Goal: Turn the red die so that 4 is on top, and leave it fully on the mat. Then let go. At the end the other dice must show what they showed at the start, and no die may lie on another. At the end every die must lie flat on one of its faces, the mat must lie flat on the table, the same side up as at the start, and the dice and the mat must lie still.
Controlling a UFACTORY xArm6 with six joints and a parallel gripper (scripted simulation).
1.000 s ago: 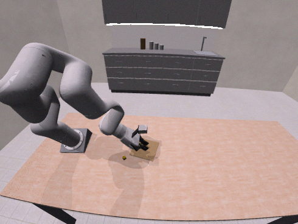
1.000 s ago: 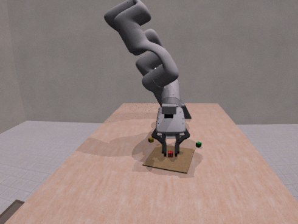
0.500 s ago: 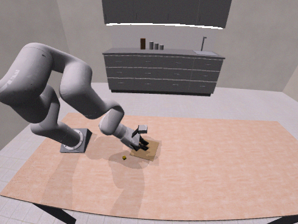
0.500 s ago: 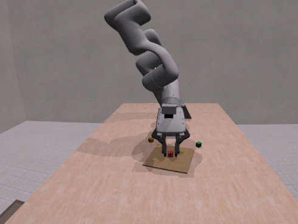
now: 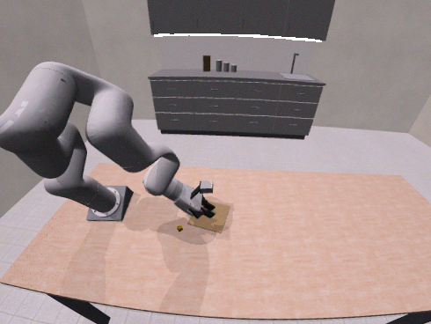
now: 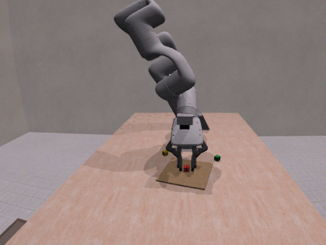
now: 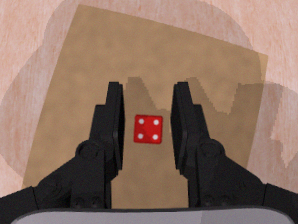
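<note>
Now: the red die 20 mm below my hand. From my hand the other things lie so: green die: 100 mm to the left, 80 mm behind, 20 mm below; yellow die: 100 mm behind, 90 mm to the right, 20 mm below; mat: 30 mm below.
</note>
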